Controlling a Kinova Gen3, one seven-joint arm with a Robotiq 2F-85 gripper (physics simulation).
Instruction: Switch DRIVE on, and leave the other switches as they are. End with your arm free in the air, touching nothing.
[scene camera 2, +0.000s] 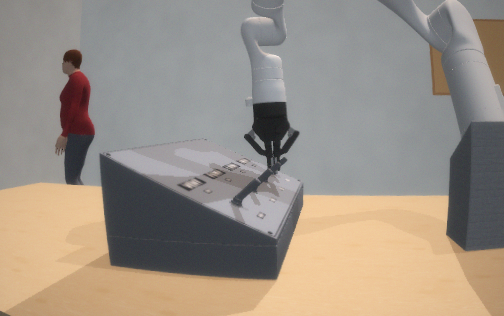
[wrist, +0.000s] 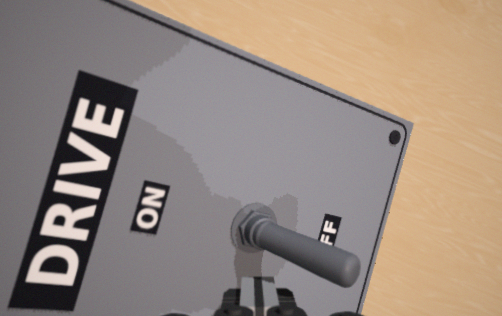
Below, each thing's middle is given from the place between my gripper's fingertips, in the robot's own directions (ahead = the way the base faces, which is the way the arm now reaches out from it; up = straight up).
The drive switch lever (wrist: 336, 265) lies 3 cm to the right of my hand and 2 cm above it. Round my hand: sloped grey switch console (scene camera 2: 171, 208) (16 cm to the left, 4 cm ahead, 1 cm below).
